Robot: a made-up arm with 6 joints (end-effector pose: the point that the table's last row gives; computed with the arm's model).
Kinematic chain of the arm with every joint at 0, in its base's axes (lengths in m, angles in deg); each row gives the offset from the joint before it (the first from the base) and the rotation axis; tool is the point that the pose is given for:
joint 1: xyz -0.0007 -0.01 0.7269 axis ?
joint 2: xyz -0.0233 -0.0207 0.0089 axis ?
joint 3: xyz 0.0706 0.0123 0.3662 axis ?
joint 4: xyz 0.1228 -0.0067 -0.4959 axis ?
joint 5: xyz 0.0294 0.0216 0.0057 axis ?
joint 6: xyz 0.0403 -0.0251 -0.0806 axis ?
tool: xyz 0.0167 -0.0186 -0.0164
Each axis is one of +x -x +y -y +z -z.
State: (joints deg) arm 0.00 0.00 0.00 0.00 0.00 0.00
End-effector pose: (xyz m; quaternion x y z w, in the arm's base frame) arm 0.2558 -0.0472 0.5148 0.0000 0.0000 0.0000 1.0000
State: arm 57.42 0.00 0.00 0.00 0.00 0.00
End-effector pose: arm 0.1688 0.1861 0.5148 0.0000 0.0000 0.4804 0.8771
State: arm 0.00 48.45 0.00 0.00 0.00 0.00
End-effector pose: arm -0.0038 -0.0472 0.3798 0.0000 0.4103 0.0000 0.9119
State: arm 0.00 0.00 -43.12 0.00 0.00 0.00
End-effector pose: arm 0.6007 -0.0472 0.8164 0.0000 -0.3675 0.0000 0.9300
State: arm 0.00 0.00 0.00 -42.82 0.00 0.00
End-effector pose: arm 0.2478 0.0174 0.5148 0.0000 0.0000 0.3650 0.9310
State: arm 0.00 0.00 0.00 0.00 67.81 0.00
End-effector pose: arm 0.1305 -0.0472 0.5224 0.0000 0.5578 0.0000 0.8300
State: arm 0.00 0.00 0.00 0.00 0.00 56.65
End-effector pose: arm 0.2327 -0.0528 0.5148 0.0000 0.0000 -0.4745 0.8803
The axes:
joint 1: +z
joint 2: +y
joint 3: +y
joint 4: -z
joint 5: +y
joint 6: -z

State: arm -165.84 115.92 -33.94 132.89 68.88 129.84
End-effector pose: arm 0.2361 0.0202 0.2811 -0.0201 -0.4002 -0.7174 0.5699
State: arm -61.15 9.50 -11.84 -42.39 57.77 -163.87
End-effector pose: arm 0.0791 -0.2087 0.5224 0.4699 0.0013 0.8401 0.2710
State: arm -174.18 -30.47 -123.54 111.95 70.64 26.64
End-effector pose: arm 0.0060 -0.0479 1.6467 -0.1430 -0.8401 -0.4679 0.2341
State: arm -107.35 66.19 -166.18 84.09 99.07 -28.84
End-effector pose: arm -0.1978 -0.8412 1.0141 0.2409 -0.6150 -0.3840 0.6452
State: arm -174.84 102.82 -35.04 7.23 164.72 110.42
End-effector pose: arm 0.0090 0.0171 0.3334 0.5170 0.7322 0.3011 0.3254
